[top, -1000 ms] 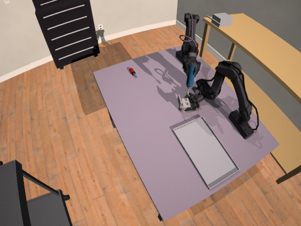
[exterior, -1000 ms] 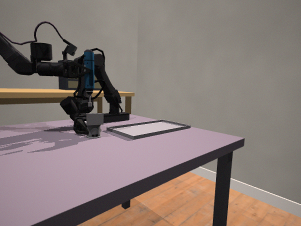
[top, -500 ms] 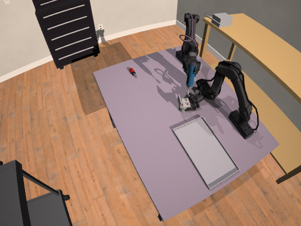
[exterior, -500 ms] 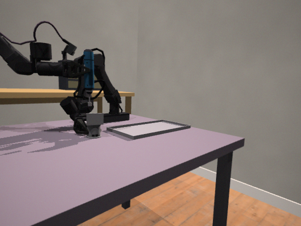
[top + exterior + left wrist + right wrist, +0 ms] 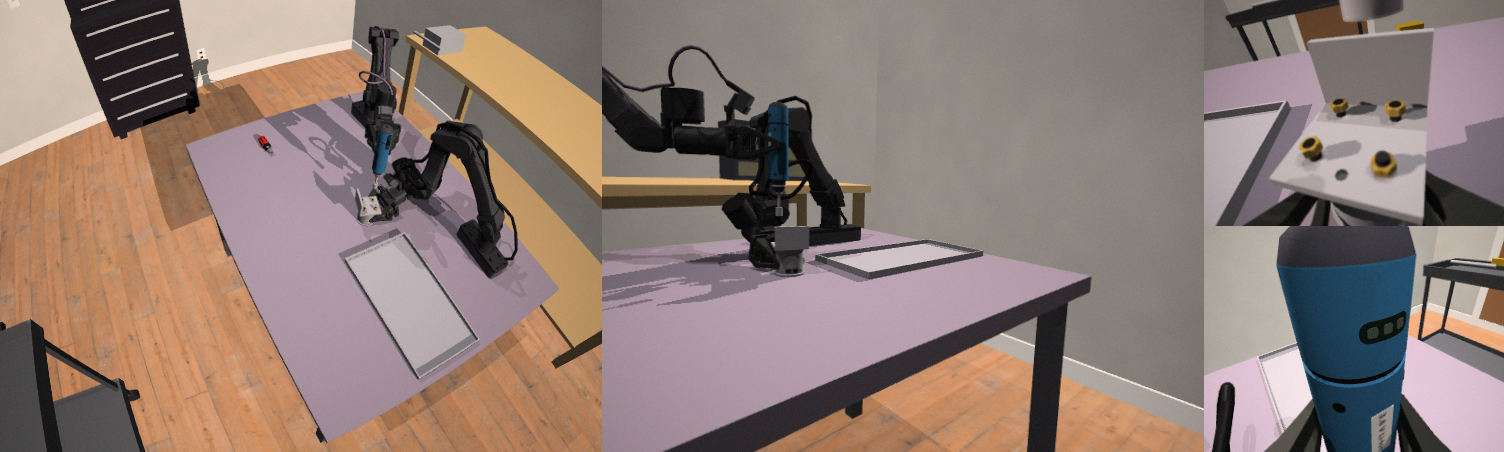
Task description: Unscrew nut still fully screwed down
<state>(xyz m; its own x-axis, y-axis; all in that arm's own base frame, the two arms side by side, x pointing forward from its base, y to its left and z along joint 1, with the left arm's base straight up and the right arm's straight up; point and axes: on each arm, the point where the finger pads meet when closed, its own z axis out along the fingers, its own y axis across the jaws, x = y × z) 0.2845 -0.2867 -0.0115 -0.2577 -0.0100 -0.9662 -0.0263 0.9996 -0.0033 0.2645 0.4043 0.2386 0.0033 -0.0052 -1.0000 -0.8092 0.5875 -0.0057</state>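
Observation:
My left hand is 1 cm below the joint module. From my left hand the other things lie so: shallow tray: 3 cm ahead, 32 cm to the left, 2 cm below; then white L-shaped bracket: 5 cm above; then socket: 2 cm behind, 1 cm to the right, 12 cm above.

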